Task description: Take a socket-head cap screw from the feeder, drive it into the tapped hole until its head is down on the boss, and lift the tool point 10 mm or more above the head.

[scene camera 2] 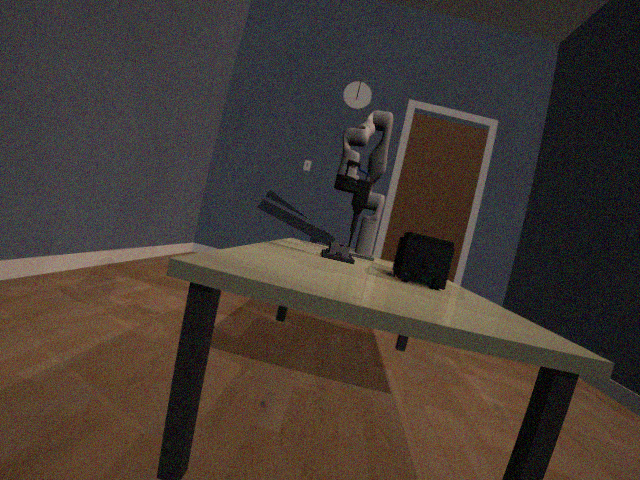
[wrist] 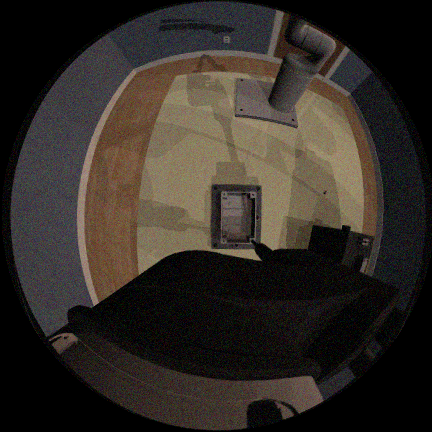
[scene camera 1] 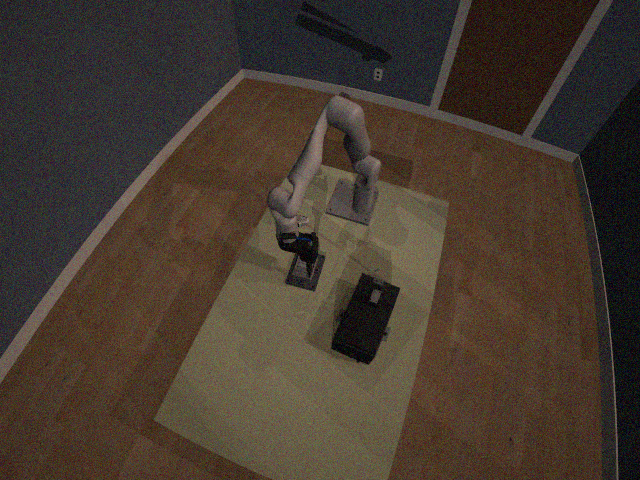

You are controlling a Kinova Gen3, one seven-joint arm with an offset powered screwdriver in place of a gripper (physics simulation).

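My gripper, the powered screwdriver [scene camera 1: 310,274] [scene camera 2: 350,244] [wrist: 254,242], points down with its thin tip at one corner of an open rectangular grey housing [scene camera 1: 292,282] [scene camera 2: 337,253] [wrist: 216,216]. In the wrist view the tip overlaps the housing's lower right corner boss, which hides the hole there. Pale bosses show at the housing's other inner corners. Whether a screw is on the tip, and whether the tip touches the boss, is too small and dark to tell. The feeder, a black box [scene camera 1: 364,322] [scene camera 2: 423,260] [wrist: 327,241], stands apart from the housing.
The pale table [scene camera 1: 248,372] [scene camera 2: 310,279] [wrist: 175,150] carries everything. The arm's base plate [scene camera 1: 339,204] [wrist: 255,105] is bolted behind the housing. A small dark speck [wrist: 325,192] lies between base and feeder. Shadows cross the table and back wall.
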